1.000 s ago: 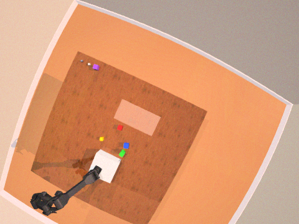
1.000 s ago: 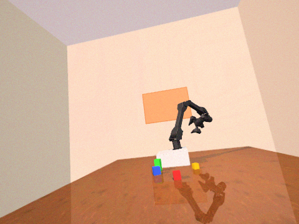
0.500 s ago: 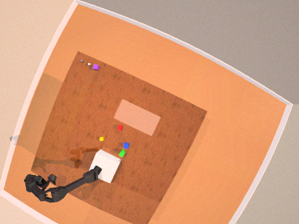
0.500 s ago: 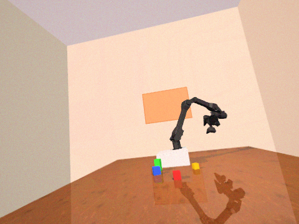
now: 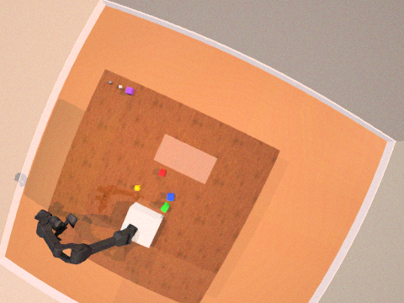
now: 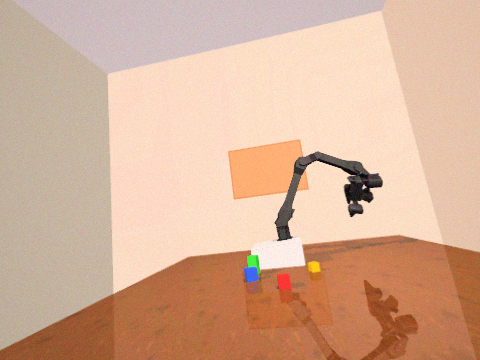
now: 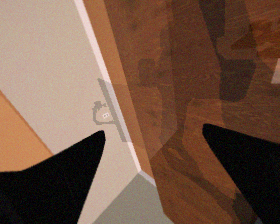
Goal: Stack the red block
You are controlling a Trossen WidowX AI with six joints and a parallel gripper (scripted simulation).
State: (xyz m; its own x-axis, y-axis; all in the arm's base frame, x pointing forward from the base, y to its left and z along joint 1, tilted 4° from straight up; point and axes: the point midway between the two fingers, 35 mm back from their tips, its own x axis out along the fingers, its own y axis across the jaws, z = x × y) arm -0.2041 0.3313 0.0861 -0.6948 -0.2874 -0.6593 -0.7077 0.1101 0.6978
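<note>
Now: the red block 63 cm ahead of my gripper tip, 28 cm to the right of it and 16 cm below it. From my gripper tip the other things lie so: blue block (53 cm ahead, 41 cm to the right, 16 cm below); yellow block (45 cm ahead, 20 cm to the right, 17 cm below); purple block (94 cm ahead, 19 cm to the left, 16 cm below).
</note>
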